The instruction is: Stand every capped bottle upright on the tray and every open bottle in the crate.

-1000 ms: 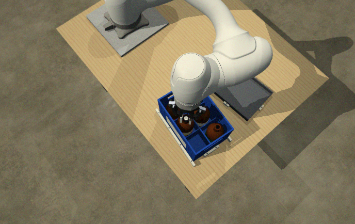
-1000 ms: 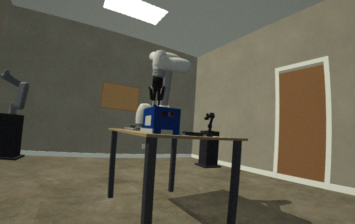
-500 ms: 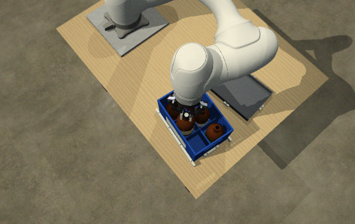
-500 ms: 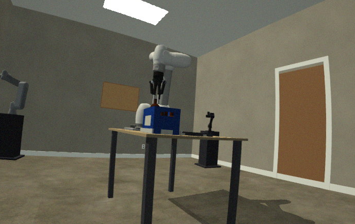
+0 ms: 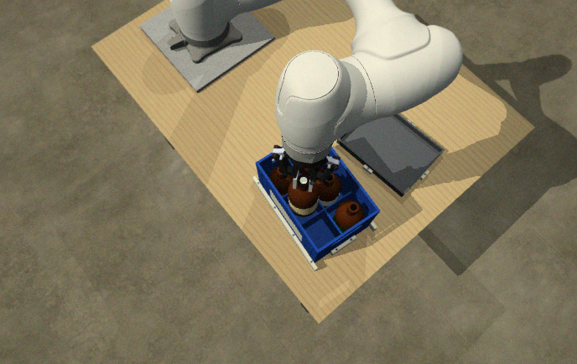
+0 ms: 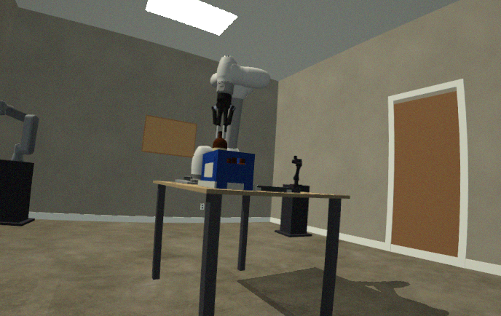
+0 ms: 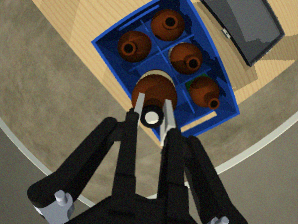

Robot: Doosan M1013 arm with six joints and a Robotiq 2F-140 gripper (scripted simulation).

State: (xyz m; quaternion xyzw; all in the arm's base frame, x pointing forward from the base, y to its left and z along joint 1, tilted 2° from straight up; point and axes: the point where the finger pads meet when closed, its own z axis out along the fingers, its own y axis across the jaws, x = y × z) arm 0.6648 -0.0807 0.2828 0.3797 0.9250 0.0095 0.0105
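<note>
Right now my hand is 10 mm short of the capped bottle and 80 mm above it. Round my hand: blue crate (40 mm to the left, 200 mm below); dark grey tray (20 mm behind, 330 mm to the left, 270 mm below); uncapped bottle (80 mm to the left, 200 mm below).
</note>
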